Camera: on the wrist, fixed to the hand. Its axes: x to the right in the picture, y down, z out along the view.
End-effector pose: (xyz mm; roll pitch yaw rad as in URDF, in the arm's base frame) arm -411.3 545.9 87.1 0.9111 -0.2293 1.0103
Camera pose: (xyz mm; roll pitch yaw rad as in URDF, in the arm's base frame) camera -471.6 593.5 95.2 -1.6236 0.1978 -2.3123
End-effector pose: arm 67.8 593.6 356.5 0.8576 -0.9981 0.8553
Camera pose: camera 12.4 646.7 365.9 -1.7920 0.9562 -2.5995
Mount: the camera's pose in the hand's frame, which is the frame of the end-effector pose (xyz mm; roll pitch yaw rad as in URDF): 9.9 51.6 -56.7 -0.6821 0.1227 3.0101
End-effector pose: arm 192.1 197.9 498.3 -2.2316 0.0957 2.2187
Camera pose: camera 247.4 251.4 491.4 1.5431 -0.0666 -0.7451
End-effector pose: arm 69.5 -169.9 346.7 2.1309 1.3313 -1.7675
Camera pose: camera 75.2 -246.6 354.6 -2.3082 -1.4988 0.8733
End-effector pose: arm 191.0 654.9 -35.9 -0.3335 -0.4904 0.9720
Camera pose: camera 189.7 706.5 -93.4 -0.3968 0.6473 -2.2737
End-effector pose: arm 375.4 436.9 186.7 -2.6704 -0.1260 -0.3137
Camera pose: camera 359.4 366.7 214.8 2.0137 0.0741 3.0007
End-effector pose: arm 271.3 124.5 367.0 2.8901 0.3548 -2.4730
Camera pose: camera 223.3 132.3 427.1 2.6733 -0.5045 0.7780
